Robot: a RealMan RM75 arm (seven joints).
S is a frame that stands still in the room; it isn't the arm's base.
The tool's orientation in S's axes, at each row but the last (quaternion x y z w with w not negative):
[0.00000, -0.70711, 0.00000, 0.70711]
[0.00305, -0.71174, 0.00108, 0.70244]
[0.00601, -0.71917, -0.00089, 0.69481]
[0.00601, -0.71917, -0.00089, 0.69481]
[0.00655, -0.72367, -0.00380, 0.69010]
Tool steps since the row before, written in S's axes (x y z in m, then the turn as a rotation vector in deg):
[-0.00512, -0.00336, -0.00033, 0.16, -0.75, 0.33]
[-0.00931, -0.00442, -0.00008, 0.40, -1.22, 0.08]
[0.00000, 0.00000, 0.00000, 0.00, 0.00, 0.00]
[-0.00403, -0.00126, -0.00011, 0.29, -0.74, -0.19]
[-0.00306, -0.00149, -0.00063, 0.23, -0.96, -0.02]
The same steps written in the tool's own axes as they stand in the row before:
[-0.00033, -0.00336, 0.00512, 0.33, -0.75, -0.16]
[0.00005, -0.00437, 0.00934, 0.08, -1.22, -0.39]
[0.00000, 0.00000, 0.00000, 0.00, 0.00, 0.00]
[0.00004, -0.00123, 0.00404, -0.19, -0.74, -0.28]
[-0.00046, -0.00149, 0.00309, -0.02, -0.96, -0.23]

